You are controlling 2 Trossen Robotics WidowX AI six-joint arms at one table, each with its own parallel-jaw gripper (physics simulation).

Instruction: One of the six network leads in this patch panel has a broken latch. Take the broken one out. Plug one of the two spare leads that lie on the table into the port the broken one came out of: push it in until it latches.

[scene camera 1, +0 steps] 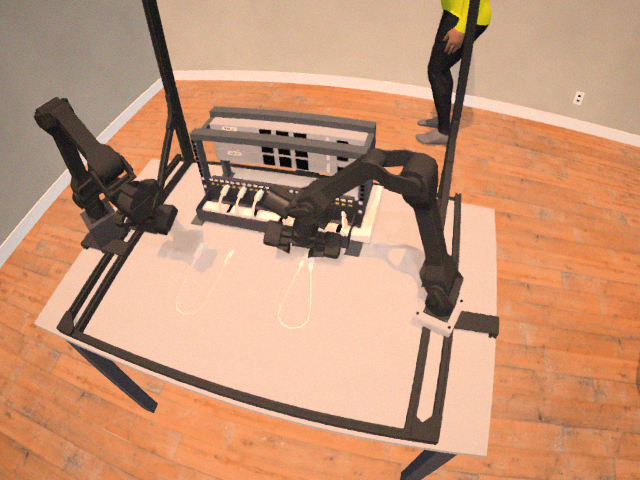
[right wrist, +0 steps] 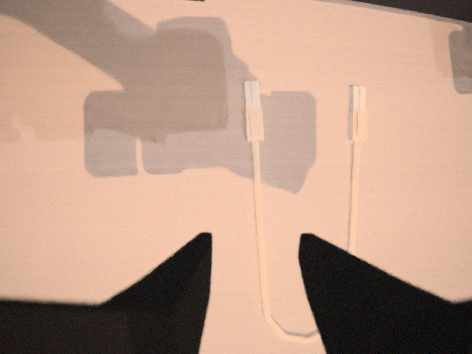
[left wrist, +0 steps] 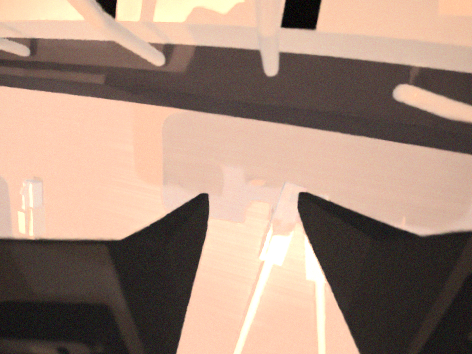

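Where they show: left gripper, fingertip midpoint: (scene camera 1: 298, 253) (left wrist: 253, 200); right gripper, fingertip midpoint: (scene camera 1: 162, 233) (right wrist: 255, 244); left arm's base at its link origin: (scene camera 1: 440, 307); right arm's base at its link origin: (scene camera 1: 97, 213).
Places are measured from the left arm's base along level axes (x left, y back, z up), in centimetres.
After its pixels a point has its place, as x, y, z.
The patch panel (scene camera 1: 214, 187) {-3.2, -71.5, 2.7} stands at the back of the table, with white leads (scene camera 1: 240, 194) (left wrist: 269, 45) plugged in; my left arm hides part of it. Which latch is broken cannot be told. One spare lead (scene camera 1: 293, 327) {19.6, -28.0, -4.0} (left wrist: 276, 248) {2.8, -36.6, -3.3} lies looped at the picture's centre; the other spare lead (scene camera 1: 187, 313) {31.0, -52.6, -3.9} (left wrist: 32, 200) {10.0, -54.6, -3.8} (right wrist: 253, 122) {14.9, -63.8, -3.2} lies in a U to its left. My left gripper (scene camera 1: 298, 251) {1.0, -39.0, -3.3} (left wrist: 253, 200) {1.0, -39.0, -3.3} is open in front of the panel, above the looped lead's plugs. My right gripper (scene camera 1: 147, 224) (right wrist: 255, 244) {21.7, -65.4, 9.8} is open and empty at the far left, above the table.
A grey rack frame (scene camera 1: 281, 142) {-10.0, -49.5, 21.6} holds a device above the panel. A white tray or strip (scene camera 1: 372, 214) {-18.9, -27.9, -0.5} lies at the rack's right end. Black rails (scene camera 1: 232, 384) {40.4, -30.0, -2.5} border the table (scene camera 1: 232, 351) {32.5, -36.6, -4.5}. A person (scene camera 1: 442, 72) stands behind the table.
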